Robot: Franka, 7 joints.
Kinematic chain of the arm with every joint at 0, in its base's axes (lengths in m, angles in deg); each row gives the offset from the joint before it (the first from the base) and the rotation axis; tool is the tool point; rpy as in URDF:
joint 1: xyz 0 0 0.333 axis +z
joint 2: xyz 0 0 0 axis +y
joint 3: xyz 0 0 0.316 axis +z
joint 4: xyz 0.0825 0 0 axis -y
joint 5: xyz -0.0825 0 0.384 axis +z
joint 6: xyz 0 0 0 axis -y
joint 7: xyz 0.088 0 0 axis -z
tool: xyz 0 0 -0.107 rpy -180 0 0
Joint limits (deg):
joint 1: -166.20..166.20
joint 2: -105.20..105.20
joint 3: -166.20..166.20
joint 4: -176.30..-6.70
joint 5: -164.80..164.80
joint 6: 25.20..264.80
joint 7: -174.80..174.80
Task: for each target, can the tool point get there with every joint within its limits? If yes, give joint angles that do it. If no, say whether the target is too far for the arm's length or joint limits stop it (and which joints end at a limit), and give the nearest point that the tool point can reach.
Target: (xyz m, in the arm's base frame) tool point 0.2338 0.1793 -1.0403
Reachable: no: too far | nearest point 0.2288 0.1754 -0.3607 | short by 0.680 m
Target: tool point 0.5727 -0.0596 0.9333
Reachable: yes | joints -47.04 52.95 119.49 -50.62 37.32 138.41 -41.33
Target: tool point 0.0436 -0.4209 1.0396
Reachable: yes | joints -132.27 30.13 101.08 -32.72 -139.05 172.46 134.12
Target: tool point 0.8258 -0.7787 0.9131
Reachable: no: too far | nearest point 0.5558 -0.5241 0.7234 | short by 0.417 m
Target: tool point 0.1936 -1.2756 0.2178
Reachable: no: too far | nearest point 0.1282 -0.8448 0.2567 | short by 0.437 m
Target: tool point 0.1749 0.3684 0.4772
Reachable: yes | joints 96.43 -18.29 -12.18 -143.77 -95.46 68.40 14.75
